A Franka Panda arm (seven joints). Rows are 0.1 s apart.
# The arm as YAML. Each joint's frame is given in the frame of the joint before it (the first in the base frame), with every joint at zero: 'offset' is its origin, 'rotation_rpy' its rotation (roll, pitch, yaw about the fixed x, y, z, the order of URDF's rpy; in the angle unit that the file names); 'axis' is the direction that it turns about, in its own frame. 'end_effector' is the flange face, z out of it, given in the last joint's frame.
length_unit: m
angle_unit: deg
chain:
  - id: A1
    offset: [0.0, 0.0, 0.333]
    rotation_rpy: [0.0, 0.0, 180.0]
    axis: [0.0, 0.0, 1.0]
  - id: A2
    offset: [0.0, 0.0, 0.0]
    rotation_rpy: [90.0, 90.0, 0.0]
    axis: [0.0, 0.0, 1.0]
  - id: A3
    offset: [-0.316, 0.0, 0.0]
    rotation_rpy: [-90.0, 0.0, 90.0]
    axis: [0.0, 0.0, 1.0]
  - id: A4
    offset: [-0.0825, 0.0, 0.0]
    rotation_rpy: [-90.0, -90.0, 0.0]
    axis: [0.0, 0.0, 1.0]
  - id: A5
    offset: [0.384, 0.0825, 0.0]
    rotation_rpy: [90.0, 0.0, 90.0]
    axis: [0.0, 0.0, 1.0]
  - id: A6
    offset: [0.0, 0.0, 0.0]
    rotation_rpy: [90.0, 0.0, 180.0]
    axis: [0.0, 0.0, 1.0]
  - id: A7
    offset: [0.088, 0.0, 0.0]
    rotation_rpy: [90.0, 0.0, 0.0]
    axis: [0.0, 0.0, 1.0]
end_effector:
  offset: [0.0, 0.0, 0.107]
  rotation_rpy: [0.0, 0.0, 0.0]
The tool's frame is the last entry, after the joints.
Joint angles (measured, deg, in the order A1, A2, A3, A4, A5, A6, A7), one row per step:
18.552 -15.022 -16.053 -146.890 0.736 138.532 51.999
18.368 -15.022 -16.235 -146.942 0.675 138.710 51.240
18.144 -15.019 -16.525 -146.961 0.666 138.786 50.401
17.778 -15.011 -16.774 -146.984 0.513 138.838 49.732
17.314 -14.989 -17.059 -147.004 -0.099 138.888 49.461
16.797 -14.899 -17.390 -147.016 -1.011 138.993 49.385
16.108 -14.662 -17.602 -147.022 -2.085 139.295 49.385
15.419 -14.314 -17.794 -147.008 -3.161 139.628 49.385
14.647 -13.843 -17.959 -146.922 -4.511 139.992 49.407
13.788 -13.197 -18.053 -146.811 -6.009 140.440 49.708
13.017 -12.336 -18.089 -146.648 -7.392 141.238 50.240
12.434 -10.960 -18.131 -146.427 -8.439 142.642 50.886
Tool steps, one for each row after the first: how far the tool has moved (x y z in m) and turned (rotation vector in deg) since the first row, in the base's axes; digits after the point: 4 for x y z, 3 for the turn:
0.0002 -0.0028 -0.0002 -0.074 -0.180 0.423
0.0004 -0.0067 -0.0004 -0.096 -0.283 0.751
0.0005 -0.0114 -0.0007 -0.220 -0.351 0.908
0.0006 -0.0171 -0.0011 -0.635 -0.396 0.850
0.0007 -0.0236 -0.0018 -1.258 -0.429 0.701
0.0012 -0.0305 -0.0032 -2.058 -0.525 0.521
0.0018 -0.0373 -0.0052 -2.891 -0.553 0.368
0.0028 -0.0446 -0.0075 -3.955 -0.562 0.330
0.0039 -0.0520 -0.0107 -5.144 -0.489 0.116
0.0059 -0.0582 -0.0144 -6.271 -0.592 -0.250
0.0094 -0.0631 -0.0206 -7.234 -0.850 -0.747

